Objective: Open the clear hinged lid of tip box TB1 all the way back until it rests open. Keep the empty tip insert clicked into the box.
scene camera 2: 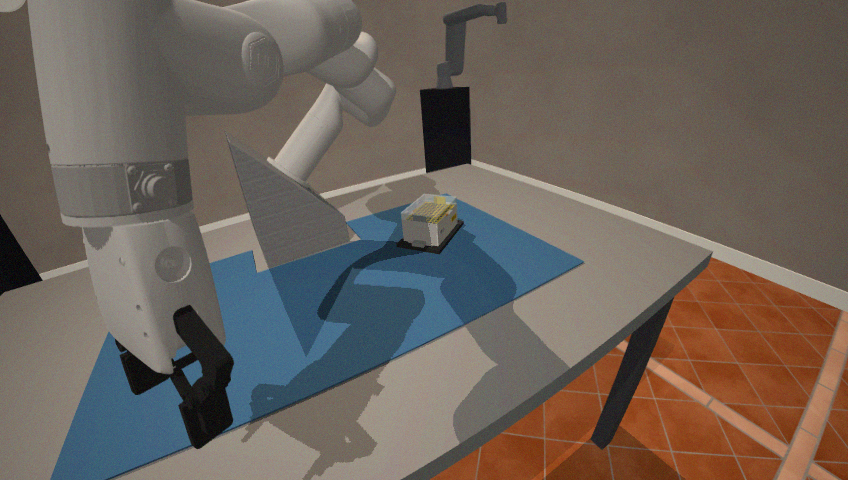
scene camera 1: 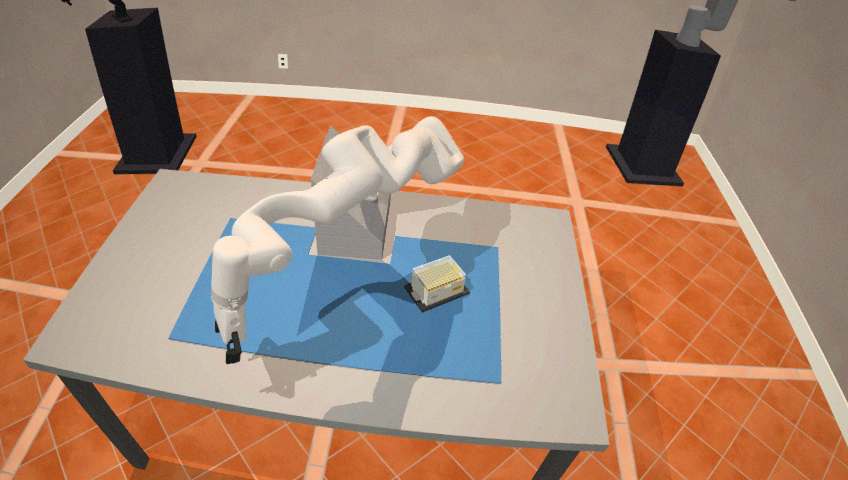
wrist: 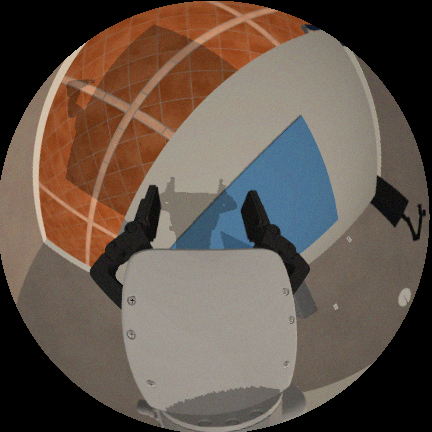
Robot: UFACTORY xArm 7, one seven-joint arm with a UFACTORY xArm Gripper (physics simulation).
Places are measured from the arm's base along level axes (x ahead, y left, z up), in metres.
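Pixels of known places: gripper, between the fingertips: (scene camera 2: 180, 408) (scene camera 1: 227, 346) (wrist: 202, 197); arm's base, origin of its link: (scene camera 2: 287, 174).
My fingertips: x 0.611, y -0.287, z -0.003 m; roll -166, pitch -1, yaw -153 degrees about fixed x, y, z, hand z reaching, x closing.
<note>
For each thing: its top centre in the pictures, then the offset to it from my fingertips. "*": a spot on its surface instead. Level surfaces: height alone.
- Tip box TB1, centre of its top: (scene camera 2: 429, 204) (scene camera 1: 439, 271) 0.069 m down, 0.313 m back, 0.505 m left
- black base plate, a spot on its surface: (scene camera 2: 439, 250) (scene camera 1: 423, 309) * 0.140 m down, 0.235 m back, 0.463 m left
- yellow tip insert, centre of its top: (scene camera 2: 429, 205) (scene camera 1: 439, 272) 0.071 m down, 0.313 m back, 0.505 m left
- blue mat, height of its surface: 0.146 m down
- grey table, height of its surface: 0.149 m down
Tip box TB1 (scene camera 1: 437, 295) (scene camera 2: 418, 233) is a white box on a black base plate (scene camera 1: 426, 307) (scene camera 2: 439, 250), on the right part of the blue mat. Its clear lid (scene camera 1: 435, 264) (scene camera 2: 420, 200) is down over the top. The yellow tip insert (scene camera 1: 440, 275) (scene camera 2: 432, 211) sits in the box under the lid. My gripper (scene camera 1: 232, 355) (scene camera 2: 170, 410) (wrist: 202, 197) is open and empty. It hangs above the front left edge of the mat, far to the left of the box in scene camera 1. The box does not show in the wrist view.
The blue mat (scene camera 1: 476, 356) (scene camera 2: 535, 264) (wrist: 305, 175) lies on the grey table (scene camera 1: 547, 404) (scene camera 2: 642, 255) (wrist: 340, 90). My arm's grey wedge-shaped base mount (scene camera 1: 351, 234) (scene camera 2: 291, 220) stands at the back of the mat, left of the box. Black pedestals (scene camera 1: 133, 89) (scene camera 1: 669, 113) stand beyond the table.
</note>
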